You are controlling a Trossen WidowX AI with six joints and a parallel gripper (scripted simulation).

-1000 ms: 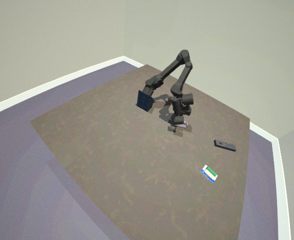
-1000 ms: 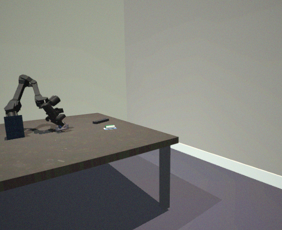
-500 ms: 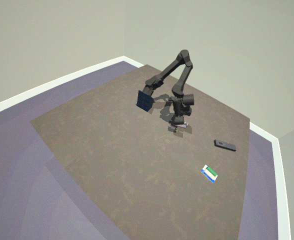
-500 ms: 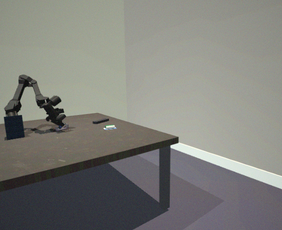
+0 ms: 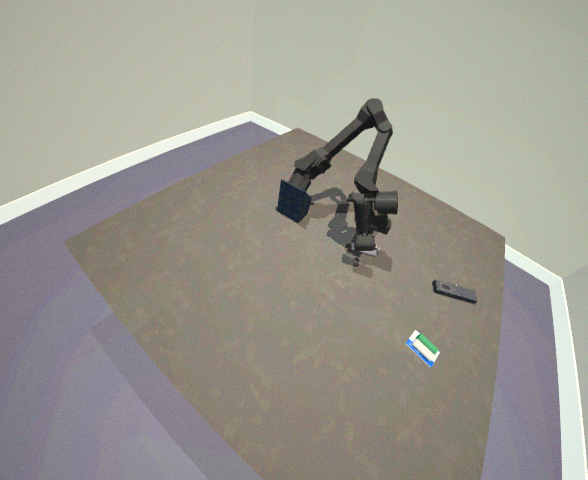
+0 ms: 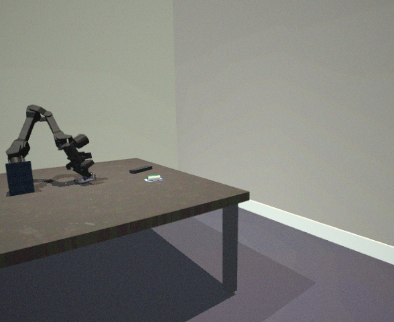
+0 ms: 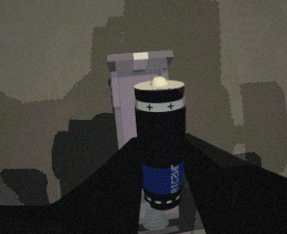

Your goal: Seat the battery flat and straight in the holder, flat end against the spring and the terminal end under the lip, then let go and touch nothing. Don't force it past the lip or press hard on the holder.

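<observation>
My gripper tip is now 1 cm below the battery. From my gripper tip the other things lie so: dark remote-like bar (34 cm ahead, 5 cm to the left, 1 cm below).
</observation>
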